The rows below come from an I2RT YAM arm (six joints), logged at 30 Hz.
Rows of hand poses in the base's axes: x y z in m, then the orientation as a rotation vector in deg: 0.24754 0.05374 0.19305 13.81 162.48 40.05; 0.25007 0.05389 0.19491 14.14 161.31 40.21; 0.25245 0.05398 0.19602 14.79 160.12 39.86; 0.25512 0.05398 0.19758 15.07 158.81 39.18; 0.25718 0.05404 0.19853 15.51 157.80 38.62; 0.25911 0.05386 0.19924 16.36 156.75 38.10; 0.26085 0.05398 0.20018 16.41 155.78 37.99; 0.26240 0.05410 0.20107 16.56 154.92 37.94
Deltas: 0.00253 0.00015 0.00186 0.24 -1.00 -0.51; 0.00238 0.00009 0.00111 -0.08 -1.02 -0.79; 0.00267 0.00000 0.00156 -0.32 -1.27 -0.63; 0.00206 0.00006 0.00095 -0.25 -0.92 -0.64; 0.00193 -0.00018 0.00071 -0.18 -0.85 -0.91; 0.00174 0.00012 0.00094 0.00 -0.92 -0.31; 0.00155 0.00012 0.00089 0.05 -0.78 -0.34
